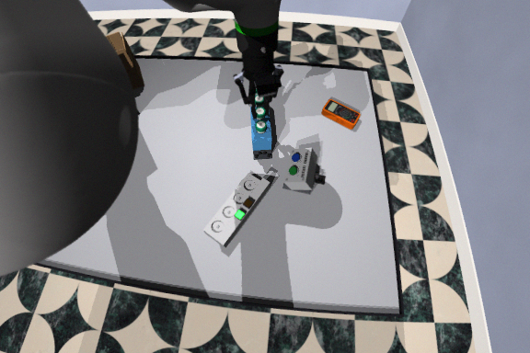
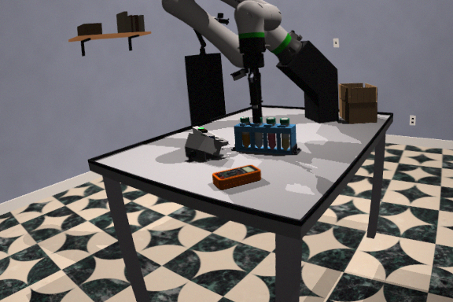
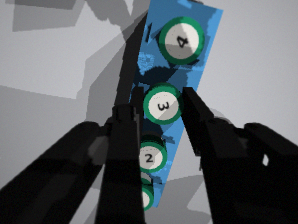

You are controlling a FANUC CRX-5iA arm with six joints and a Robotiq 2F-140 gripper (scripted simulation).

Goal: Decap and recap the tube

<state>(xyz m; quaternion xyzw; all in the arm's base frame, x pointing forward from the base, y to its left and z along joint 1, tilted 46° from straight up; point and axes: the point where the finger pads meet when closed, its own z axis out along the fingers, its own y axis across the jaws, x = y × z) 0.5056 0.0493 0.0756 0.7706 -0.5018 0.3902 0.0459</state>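
The cap lies 5 cm to the left of my hand and 3 cm below it. Also, from my hand: green ready key: 9 cm ahead, 18 cm to the right, 7 cm below; then blue cycle key: 10 cm ahead, 14 cm to the right, 7 cm below; then key housing: 11 cm ahead, 16 cm to the right, 9 cm below.
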